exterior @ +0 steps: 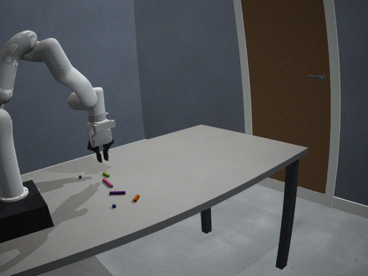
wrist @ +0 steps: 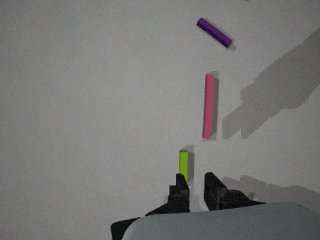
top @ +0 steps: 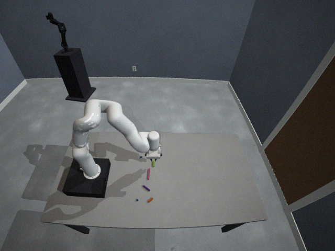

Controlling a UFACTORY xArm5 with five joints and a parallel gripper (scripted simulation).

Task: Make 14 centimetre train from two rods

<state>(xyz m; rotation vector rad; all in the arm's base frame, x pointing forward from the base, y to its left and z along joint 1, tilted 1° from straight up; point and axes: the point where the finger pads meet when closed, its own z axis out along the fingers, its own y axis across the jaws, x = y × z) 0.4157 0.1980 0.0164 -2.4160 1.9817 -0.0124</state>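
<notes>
My gripper is now 8 cm above the lime rod. Also, from my hand: orange rod: 4 cm ahead, 29 cm to the right, 8 cm below; then purple rod: 1 cm behind, 21 cm to the right, 8 cm below; then pink rod: 2 cm behind, 9 cm to the right, 8 cm below.
</notes>
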